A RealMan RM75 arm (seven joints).
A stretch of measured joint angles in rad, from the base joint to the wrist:
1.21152, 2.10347, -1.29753, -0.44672, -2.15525, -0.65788, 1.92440
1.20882, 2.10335, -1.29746, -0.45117, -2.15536, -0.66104, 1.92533
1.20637, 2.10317, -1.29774, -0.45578, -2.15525, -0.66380, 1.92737
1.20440, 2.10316, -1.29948, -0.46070, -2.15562, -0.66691, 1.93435
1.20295, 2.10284, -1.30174, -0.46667, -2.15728, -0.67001, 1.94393
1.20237, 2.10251, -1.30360, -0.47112, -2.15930, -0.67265, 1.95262
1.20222, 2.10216, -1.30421, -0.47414, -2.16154, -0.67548, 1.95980
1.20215, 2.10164, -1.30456, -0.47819, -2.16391, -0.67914, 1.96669
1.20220, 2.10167, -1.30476, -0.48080, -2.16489, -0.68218, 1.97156
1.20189, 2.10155, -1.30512, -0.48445, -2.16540, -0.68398, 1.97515
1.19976, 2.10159, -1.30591, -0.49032, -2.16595, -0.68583, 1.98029
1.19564, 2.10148, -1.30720, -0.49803, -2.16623, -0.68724, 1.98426
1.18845, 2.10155, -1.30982, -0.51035, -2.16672, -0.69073, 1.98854
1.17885, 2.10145, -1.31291, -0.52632, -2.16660, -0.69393, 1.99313
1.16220, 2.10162, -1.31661, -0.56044, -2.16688, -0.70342, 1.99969
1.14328, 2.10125, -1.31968, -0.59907, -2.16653, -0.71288, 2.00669
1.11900, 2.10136, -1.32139, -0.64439, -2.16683, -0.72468, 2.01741
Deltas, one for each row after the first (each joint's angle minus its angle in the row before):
-0.00270, -0.00012, 0.00007, -0.00445, -0.00011, -0.00316, 0.00093
-0.00245, -0.00018, -0.00028, -0.00461, 0.00011, -0.00276, 0.00204
-0.00197, -0.00001, -0.00174, -0.00492, -0.00037, -0.00311, 0.00698
-0.00145, -0.00032, -0.00226, -0.00597, -0.00166, -0.00310, 0.00958
-0.00058, -0.00033, -0.00186, -0.00445, -0.00202, -0.00264, 0.00869
-0.00015, -0.00035, -0.00061, -0.00302, -0.00224, -0.00283, 0.00718
-0.00007, -0.00052, -0.00035, -0.00405, -0.00237, -0.00366, 0.00689
0.00005, 0.00003, -0.00020, -0.00261, -0.00098, -0.00304, 0.00487
-0.00031, -0.00012, -0.00036, -0.00365, -0.00051, -0.00180, 0.00359
-0.00213, 0.00004, -0.00079, -0.00587, -0.00055, -0.00185, 0.00514
-0.00412, -0.00011, -0.00129, -0.00771, -0.00028, -0.00141, 0.00397
-0.00719, 0.00007, -0.00262, -0.01232, -0.00049, -0.00349, 0.00428
-0.00960, -0.00010, -0.00309, -0.01597, 0.00012, -0.00320, 0.00459
-0.01665, 0.00017, -0.00370, -0.03412, -0.00028, -0.00949, 0.00656
-0.01892, -0.00037, -0.00307, -0.03863, 0.00035, -0.00946, 0.00700
-0.02428, 0.00011, -0.00171, -0.04532, -0.00030, -0.01180, 0.01072

